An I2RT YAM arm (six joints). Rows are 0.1 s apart.
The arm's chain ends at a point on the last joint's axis. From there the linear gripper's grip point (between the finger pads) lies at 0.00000 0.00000 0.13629 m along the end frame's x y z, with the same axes.
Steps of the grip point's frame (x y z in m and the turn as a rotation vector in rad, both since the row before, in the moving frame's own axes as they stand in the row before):
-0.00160, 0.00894, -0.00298, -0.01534, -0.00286, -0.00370
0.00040, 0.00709, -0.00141, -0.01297, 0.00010, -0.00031
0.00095, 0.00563, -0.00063, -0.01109, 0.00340, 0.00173
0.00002, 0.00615, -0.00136, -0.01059, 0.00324, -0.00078
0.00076, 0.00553, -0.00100, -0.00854, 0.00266, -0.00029
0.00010, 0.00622, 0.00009, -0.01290, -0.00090, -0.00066
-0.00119, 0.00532, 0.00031, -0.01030, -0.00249, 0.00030
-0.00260, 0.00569, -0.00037, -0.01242, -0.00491, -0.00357
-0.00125, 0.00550, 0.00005, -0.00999, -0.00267, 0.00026
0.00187, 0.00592, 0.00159, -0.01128, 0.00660, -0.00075
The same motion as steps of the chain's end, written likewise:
-0.00121, 0.00685, -0.00296, -0.01534, -0.00286, -0.00370
0.00039, 0.00532, -0.00140, -0.01297, 0.00010, -0.00031
0.00049, 0.00412, -0.00062, -0.01109, 0.00340, 0.00173
-0.00042, 0.00471, -0.00135, -0.01059, 0.00324, -0.00078
0.00040, 0.00437, -0.00099, -0.00854, 0.00266, -0.00029
0.00022, 0.00446, 0.00010, -0.01290, -0.00090, -0.00066
-0.00085, 0.00392, 0.00032, -0.01030, -0.00249, 0.00030
-0.00193, 0.00400, -0.00036, -0.01242, -0.00491, -0.00357
-0.00089, 0.00414, 0.00006, -0.00999, -0.00267, 0.00026
0.00097, 0.00438, 0.00160, -0.01128, 0.00660, -0.00075

